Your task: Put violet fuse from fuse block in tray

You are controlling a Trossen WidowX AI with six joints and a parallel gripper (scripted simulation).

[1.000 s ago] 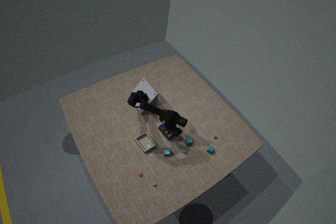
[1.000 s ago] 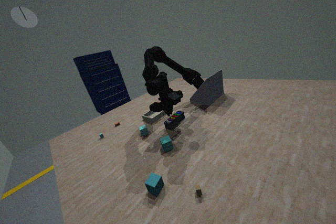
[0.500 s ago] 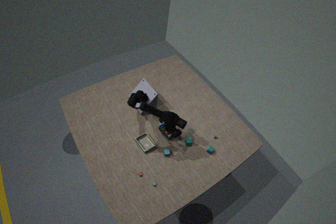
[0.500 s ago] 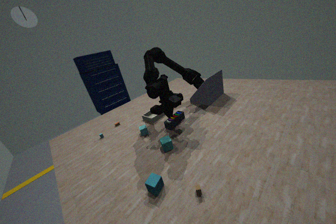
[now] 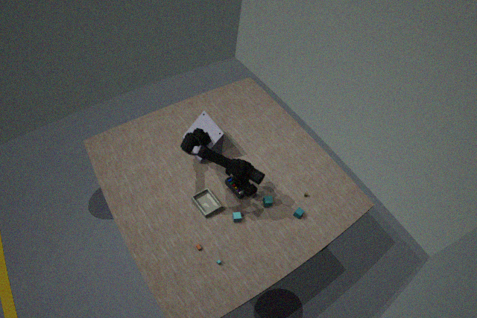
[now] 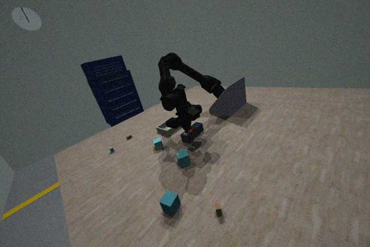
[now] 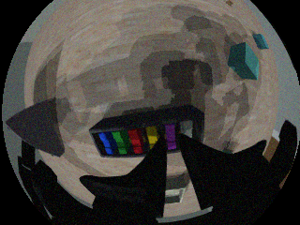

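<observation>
Right now the violet fuse is 20 mm below my gripper tip. The rest, counted from my gripper tip: brown piece: 170 mm ahead, 330 mm to the left, 30 mm below; then orange piece: 210 mm ahead, 320 mm to the right, 30 mm below; then grey tray: 180 mm to the right, 40 mm below.
</observation>
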